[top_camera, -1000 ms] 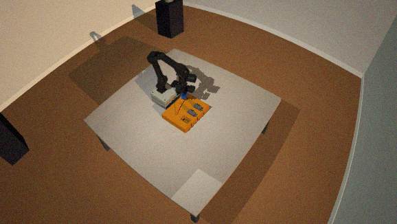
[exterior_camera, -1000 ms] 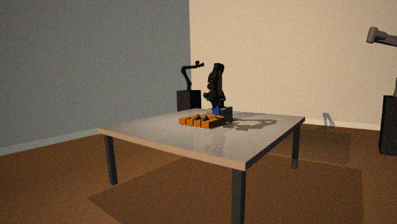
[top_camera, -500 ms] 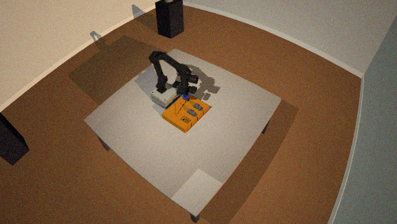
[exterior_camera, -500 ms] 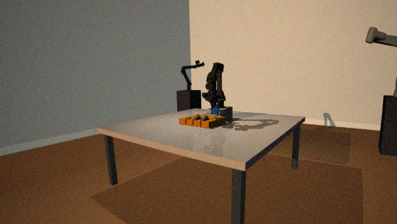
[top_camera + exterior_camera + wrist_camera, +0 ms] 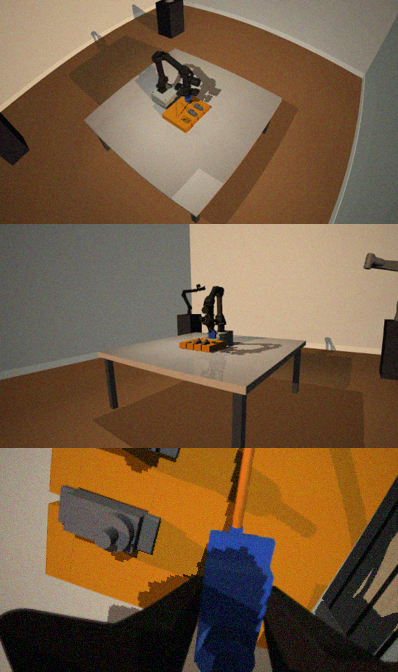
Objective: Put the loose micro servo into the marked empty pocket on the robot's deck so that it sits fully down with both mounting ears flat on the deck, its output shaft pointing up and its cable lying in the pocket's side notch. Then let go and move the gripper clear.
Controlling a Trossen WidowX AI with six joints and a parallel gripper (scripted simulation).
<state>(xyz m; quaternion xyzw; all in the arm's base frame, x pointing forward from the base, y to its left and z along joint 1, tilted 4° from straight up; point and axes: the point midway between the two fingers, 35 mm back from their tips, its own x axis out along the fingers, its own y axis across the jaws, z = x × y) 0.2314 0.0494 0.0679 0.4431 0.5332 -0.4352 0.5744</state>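
The orange deck is 10 mm behind my gripper tip, 60 mm to the right of it and 100 mm below it.
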